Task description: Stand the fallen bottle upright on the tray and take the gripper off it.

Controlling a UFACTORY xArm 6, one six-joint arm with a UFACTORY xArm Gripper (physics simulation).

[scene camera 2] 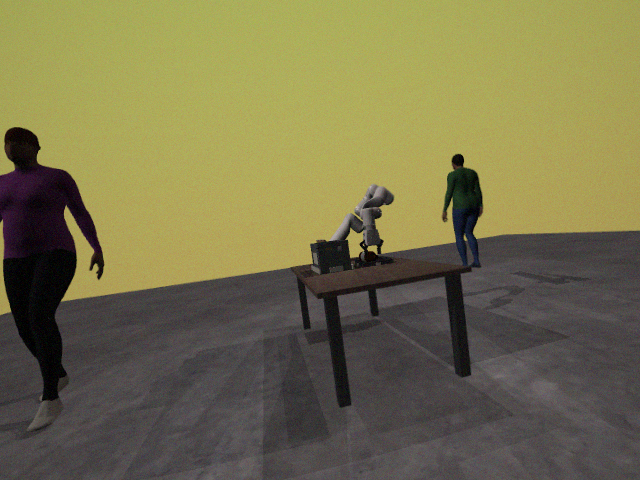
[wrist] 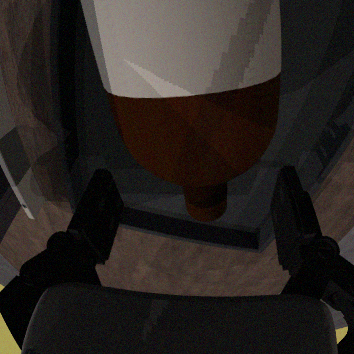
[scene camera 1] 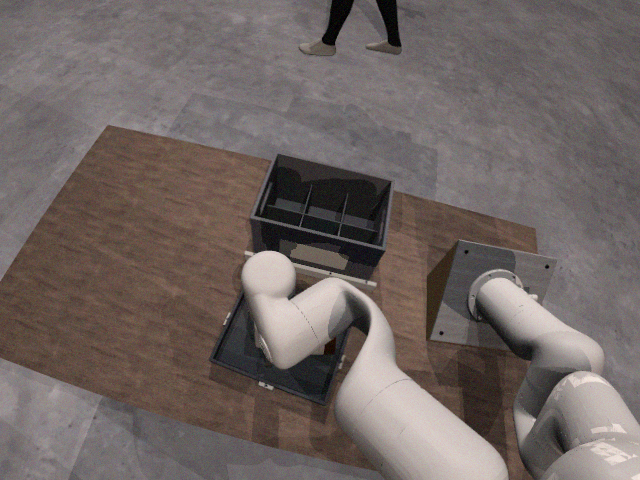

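Seen in the pictures: gripper, fingertip midpoint: [scene camera 2: 373,255] [wrist: 193,186]; arm's base, origin of the base link: [scene camera 2: 331,248] [scene camera 1: 494,296].
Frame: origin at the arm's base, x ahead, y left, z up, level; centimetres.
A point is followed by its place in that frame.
Observation:
The brown bottle with a white label [scene camera 1: 329,347] {x 34.8, y 12.4, z -4.8 cm} [scene camera 2: 367,256] {x 44.3, y 7.0, z -6.4 cm} [wrist: 195,125] {x 41.4, y 10.3, z -3.5 cm} lies on its side on the dark tray [scene camera 1: 237,346] {x 53.6, y 12.8, z -10.8 cm} [wrist: 190,230] {x 56.1, y 9.4, z -9.7 cm}. In the wrist view its neck points towards the gripper and shows between the two fingers, with gaps on both sides. My gripper [scene camera 2: 371,251] {x 46.4, y 10.1, z -5.9 cm} [wrist: 193,186] {x 46.4, y 10.1, z -5.9 cm} is open, with nothing held; it is low over the neck end of the bottle. Its exact height beside the neck is hard to tell. In scene camera 1 the arm hides the gripper and most of the bottle.
A dark crate with dividers [scene camera 1: 268,232] {x 49.5, y -8.2, z 2.2 cm} [scene camera 2: 330,255] {x 51.5, y -20.2, z -1.5 cm} stands close beside the tray, with a pale strip [scene camera 1: 361,283] {x 27.8, y -3.9, z -8.6 cm} along its foot. The arm's base plate [scene camera 1: 537,263] {x -7.8, y -5.7, z 6.3 cm} is at the right of the wooden table [scene camera 1: 129,232] {x 85.2, y -11.6, z -11.3 cm} [scene camera 2: 387,276] {x 98.7, y -11.6, z -11.3 cm}. Two people [scene camera 2: 36,211] [scene camera 2: 463,191] are around the table.

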